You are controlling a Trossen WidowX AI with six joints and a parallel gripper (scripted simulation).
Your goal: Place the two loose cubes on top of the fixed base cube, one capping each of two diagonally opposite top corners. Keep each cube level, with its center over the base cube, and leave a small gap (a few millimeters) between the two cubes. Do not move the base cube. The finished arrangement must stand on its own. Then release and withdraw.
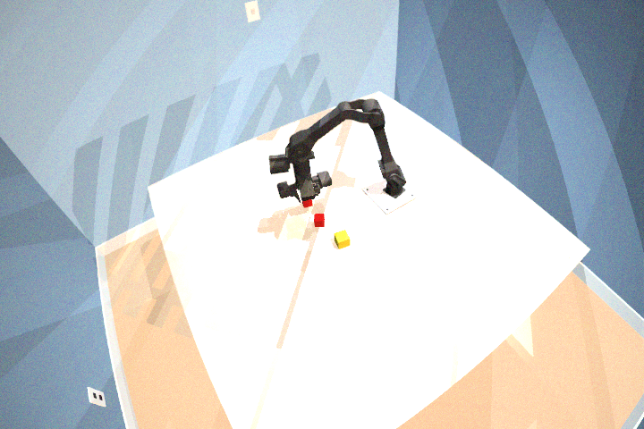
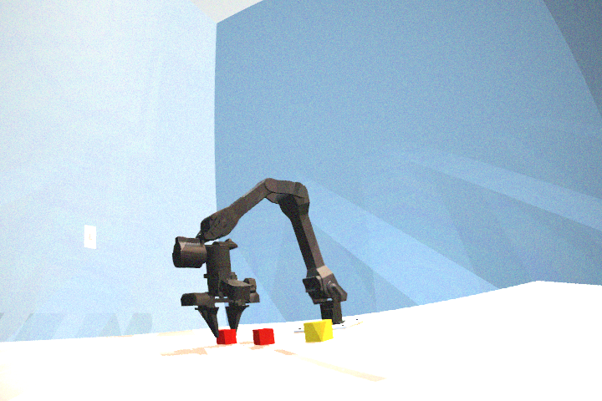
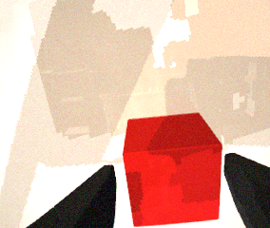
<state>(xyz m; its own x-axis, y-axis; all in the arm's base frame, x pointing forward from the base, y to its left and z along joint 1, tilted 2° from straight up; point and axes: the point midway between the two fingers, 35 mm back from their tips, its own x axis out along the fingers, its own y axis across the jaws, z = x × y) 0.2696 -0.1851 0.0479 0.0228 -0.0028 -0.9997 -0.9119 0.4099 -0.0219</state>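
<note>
Right now the yellow base cube is 3 cm ahead of my gripper tip and 22 cm to the left of it.
</note>
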